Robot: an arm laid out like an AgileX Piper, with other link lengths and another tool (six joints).
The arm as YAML. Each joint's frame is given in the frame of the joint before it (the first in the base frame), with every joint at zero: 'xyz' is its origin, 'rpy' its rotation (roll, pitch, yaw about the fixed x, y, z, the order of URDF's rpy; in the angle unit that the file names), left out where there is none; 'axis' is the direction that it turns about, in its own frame. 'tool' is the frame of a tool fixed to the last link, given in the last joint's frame.
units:
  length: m
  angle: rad
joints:
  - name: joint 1
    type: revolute
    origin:
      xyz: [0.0, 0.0, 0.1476]
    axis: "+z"
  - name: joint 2
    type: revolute
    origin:
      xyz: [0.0, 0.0, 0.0]
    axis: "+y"
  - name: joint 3
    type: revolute
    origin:
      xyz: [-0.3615, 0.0, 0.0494]
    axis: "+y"
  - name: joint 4
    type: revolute
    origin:
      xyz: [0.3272, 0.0, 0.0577]
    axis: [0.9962, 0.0, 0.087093]
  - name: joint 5
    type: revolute
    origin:
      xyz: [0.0, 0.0, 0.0]
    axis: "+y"
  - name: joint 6
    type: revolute
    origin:
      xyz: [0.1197, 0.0, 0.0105]
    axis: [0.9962, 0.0, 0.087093]
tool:
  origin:
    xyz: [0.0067, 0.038, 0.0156]
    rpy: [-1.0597, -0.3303, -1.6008]
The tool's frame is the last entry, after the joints.
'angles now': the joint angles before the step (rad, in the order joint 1, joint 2, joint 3, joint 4, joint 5, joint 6). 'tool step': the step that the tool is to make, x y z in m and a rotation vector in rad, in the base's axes. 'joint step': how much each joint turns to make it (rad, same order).
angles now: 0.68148, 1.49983, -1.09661, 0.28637, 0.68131, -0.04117
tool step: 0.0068, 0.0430, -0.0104, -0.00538, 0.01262, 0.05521
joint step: 0.06294, 0.10701, -0.09176, 0.00006, -0.00378, 0.00818
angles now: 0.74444, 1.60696, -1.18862, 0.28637, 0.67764, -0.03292
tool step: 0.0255, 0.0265, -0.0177, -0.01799, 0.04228, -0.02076
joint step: 0.00602, 0.11497, -0.09806, -0.00882, 0.01971, 0.04192
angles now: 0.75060, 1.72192, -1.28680, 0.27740, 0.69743, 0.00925
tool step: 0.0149, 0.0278, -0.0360, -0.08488, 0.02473, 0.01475
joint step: 0.02880, 0.12158, -0.08240, -0.07892, 0.02957, 0.05653
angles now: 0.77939, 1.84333, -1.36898, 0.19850, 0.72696, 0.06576
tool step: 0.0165, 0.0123, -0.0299, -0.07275, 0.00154, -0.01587
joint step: 0.00719, 0.08609, -0.05448, -0.08588, 0.01421, 0.06528
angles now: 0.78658, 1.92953, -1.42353, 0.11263, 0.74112, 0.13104
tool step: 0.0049, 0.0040, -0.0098, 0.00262, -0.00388, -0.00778
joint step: 0.00002, 0.02370, -0.00488, -0.00297, -0.02411, 0.00723
